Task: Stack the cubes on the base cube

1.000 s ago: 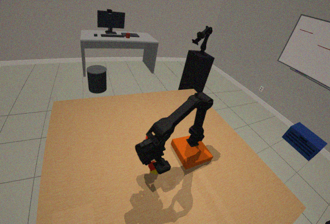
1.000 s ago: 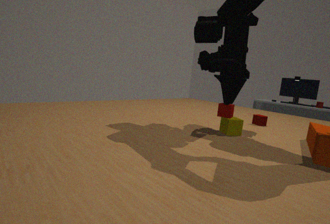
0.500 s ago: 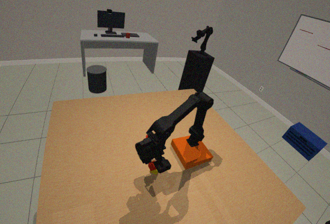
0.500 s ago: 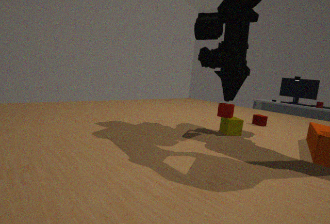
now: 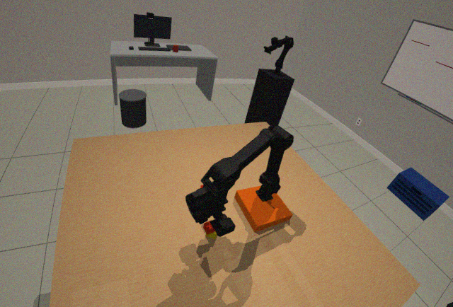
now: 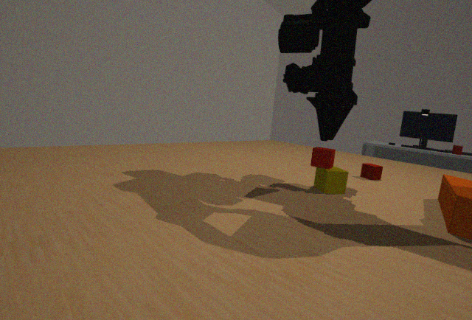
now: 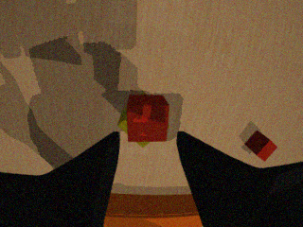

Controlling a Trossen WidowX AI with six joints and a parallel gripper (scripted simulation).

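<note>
My gripper tip is 200 mm to the left of the red cube, 70 mm above it and 60 mm past it. From my gripper tip the other things lie so: yellow base cube: 70 mm below, 20 mm behind.
</note>
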